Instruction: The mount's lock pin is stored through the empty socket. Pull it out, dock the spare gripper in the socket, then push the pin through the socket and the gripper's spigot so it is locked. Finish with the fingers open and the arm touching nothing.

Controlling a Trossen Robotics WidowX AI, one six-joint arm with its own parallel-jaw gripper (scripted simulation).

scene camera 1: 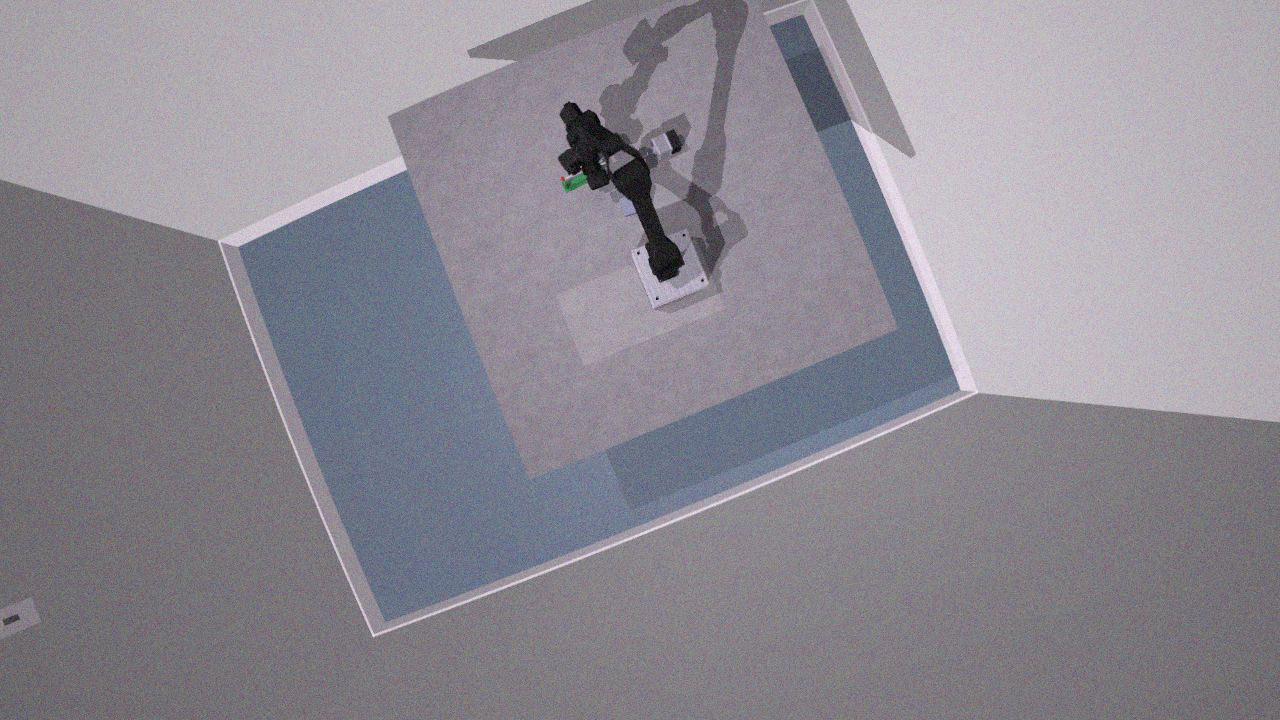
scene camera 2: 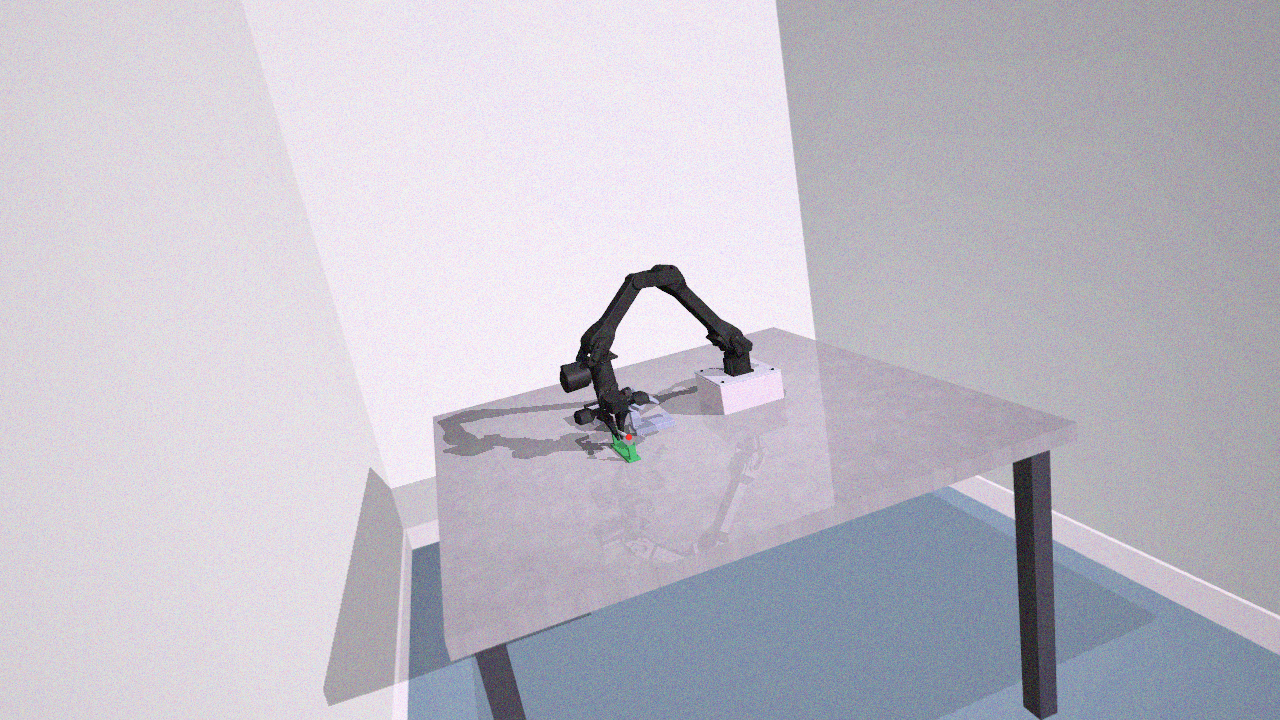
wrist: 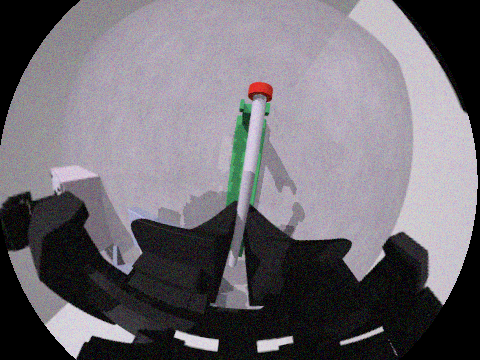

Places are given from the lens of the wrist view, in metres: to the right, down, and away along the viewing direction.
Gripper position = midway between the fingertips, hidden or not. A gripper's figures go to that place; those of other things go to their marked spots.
my gripper (wrist: 240, 205): 0.00, 0.02, 0.10
lock pin (wrist: 260, 93): 0.01, -0.05, 0.05
green cradle (wrist: 240, 139): 0.00, -0.04, 0.11
grey mount (wrist: 134, 213): -0.16, 0.05, 0.12
The marked spots on the grey mount and the lock pin are 0.21 m apart.
